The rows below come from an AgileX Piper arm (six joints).
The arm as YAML. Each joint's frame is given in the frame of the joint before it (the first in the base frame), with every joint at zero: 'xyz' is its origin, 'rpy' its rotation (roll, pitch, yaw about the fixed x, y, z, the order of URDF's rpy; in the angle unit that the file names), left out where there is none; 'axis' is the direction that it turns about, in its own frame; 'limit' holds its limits. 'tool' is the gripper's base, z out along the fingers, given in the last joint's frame.
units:
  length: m
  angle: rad
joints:
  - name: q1
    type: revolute
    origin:
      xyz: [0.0, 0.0, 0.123]
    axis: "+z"
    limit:
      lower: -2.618
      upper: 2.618
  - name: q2
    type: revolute
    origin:
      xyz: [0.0, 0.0, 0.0]
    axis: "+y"
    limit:
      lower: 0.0
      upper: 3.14
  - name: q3
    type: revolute
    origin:
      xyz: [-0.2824, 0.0, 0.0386]
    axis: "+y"
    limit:
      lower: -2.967
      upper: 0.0
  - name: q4
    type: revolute
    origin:
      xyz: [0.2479, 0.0, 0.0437]
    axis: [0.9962, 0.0, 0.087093]
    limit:
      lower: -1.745
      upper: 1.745
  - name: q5
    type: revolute
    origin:
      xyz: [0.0, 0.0, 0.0]
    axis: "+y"
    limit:
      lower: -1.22
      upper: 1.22
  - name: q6
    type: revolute
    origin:
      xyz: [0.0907, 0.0, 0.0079]
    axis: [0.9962, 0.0, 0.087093]
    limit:
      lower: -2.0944
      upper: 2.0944
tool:
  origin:
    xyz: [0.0, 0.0, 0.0]
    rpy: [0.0, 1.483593, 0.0]
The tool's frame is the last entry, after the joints.
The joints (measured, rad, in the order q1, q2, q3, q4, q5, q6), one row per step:
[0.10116 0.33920 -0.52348 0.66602 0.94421 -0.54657]
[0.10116 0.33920 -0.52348 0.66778 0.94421 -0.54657]
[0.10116 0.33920 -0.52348 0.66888 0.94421 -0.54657]
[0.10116 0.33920 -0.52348 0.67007 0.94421 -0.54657]
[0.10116 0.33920 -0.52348 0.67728 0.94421 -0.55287]
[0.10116 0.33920 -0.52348 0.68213 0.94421 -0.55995]
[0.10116 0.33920 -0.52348 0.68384 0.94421 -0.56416]
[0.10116 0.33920 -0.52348 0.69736 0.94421 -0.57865]
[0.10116 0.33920 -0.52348 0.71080 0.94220 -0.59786]
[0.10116 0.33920 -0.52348 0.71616 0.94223 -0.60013]
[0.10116 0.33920 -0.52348 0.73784 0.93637 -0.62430]
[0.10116 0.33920 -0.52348 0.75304 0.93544 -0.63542]
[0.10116 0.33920 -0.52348 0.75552 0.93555 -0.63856]
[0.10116 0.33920 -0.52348 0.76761 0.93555 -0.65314]
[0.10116 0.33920 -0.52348 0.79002 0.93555 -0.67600]
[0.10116 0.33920 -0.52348 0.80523 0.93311 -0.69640]
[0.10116 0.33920 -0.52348 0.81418 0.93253 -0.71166]
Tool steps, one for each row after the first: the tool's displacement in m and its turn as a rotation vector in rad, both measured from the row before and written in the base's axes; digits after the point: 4 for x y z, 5 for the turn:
[0.0000 0.0001 0.0001 0.00169 0.00017 0.00047]
[0.0000 0.0001 0.0000 0.00105 0.00011 0.00029]
[0.0000 0.0001 0.0001 0.00114 0.00012 0.00032]
[-0.0001 0.0004 0.0003 0.00263 -0.00293 0.00479]
[-0.0001 0.0003 0.0002 -0.00016 -0.00364 0.00448]
[0.0000 0.0001 0.0001 -0.00122 -0.00229 0.00234]
[-0.0002 0.0007 0.0006 0.00316 -0.00719 0.01006]
[-0.0001 0.0007 0.0007 0.00043 -0.01161 0.01074]
[-0.0001 0.0003 0.0002 0.00360 -0.00082 0.00244]
[0.0000 0.0010 0.0014 0.00600 -0.01682 0.01228]
[-0.0002 0.0008 0.0008 0.00734 -0.00605 0.00804]
[-0.0001 0.0001 0.0001 0.00025 -0.00163 0.00201]
[-0.0002 0.0006 0.0006 0.00185 -0.00795 0.00910]
[-0.0004 0.0011 0.0011 0.00629 -0.01235 0.01499]
[-0.0001 0.0007 0.0009 0.00172 -0.01334 0.01018]
[-0.0001 0.0004 0.0005 -0.00134 -0.00946 0.00770]

